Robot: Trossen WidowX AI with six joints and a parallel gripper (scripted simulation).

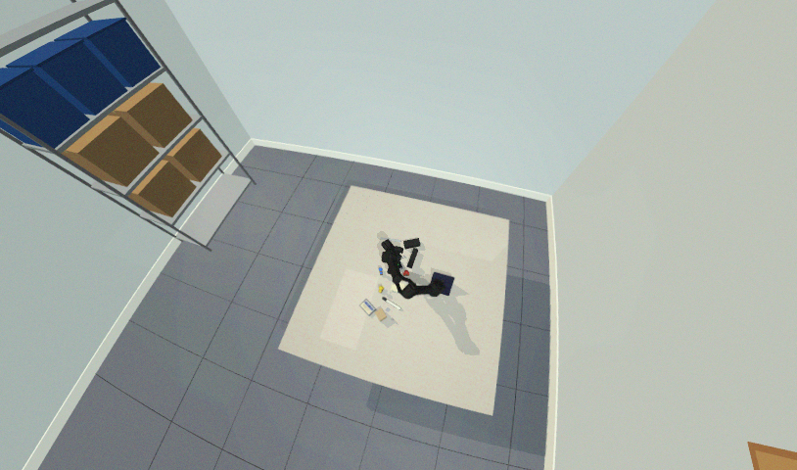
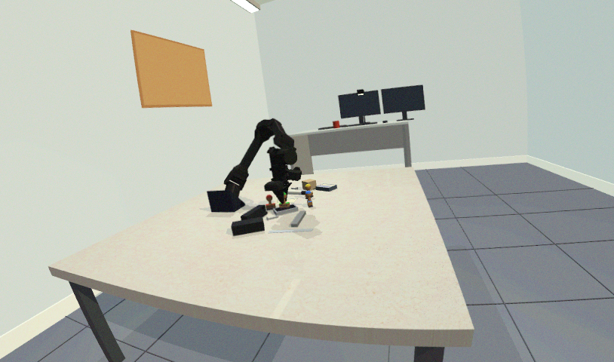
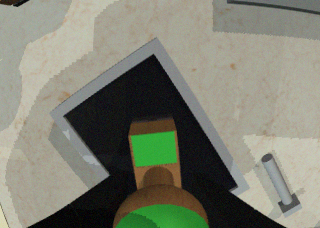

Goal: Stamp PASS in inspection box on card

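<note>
Right now my gripper tip is 30 mm above the ink pad. Round my gripper tip: blue-knobbed stamp (90 mm ahead, 60 mm to the left, 20 mm below); red-knobbed stamp (80 mm behind, 40 mm to the left, 20 mm below); grey block (90 mm ahead, 100 mm to the right, 30 mm below).
</note>
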